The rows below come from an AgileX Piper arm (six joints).
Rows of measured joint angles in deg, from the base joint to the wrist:
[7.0, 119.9, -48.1, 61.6, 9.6, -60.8]
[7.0, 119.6, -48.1, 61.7, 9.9, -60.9]
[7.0, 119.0, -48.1, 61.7, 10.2, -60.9]
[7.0, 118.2, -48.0, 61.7, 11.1, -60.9]
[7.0, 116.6, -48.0, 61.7, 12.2, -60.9]
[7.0, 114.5, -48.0, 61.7, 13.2, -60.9]
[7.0, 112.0, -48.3, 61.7, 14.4, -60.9]
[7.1, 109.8, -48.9, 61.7, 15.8, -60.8]
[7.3, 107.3, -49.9, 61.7, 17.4, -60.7]
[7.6, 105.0, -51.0, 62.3, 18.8, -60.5]
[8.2, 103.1, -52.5, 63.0, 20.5, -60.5]
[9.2, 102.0, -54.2, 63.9, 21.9, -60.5]
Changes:
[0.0, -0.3, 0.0, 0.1, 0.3, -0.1]
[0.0, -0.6, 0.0, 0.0, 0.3, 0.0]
[0.0, -0.8, 0.1, 0.0, 0.9, 0.0]
[0.0, -1.6, 0.0, 0.0, 1.1, 0.0]
[0.0, -2.1, 0.0, 0.0, 1.0, 0.0]
[0.0, -2.5, -0.3, 0.0, 1.2, 0.0]
[0.1, -2.2, -0.6, 0.0, 1.4, 0.1]
[0.2, -2.5, -1.0, 0.0, 1.6, 0.1]
[0.3, -2.3, -1.1, 0.6, 1.4, 0.2]
[0.6, -1.9, -1.5, 0.7, 1.7, 0.0]
[1.0, -1.1, -1.7, 0.9, 1.4, 0.0]

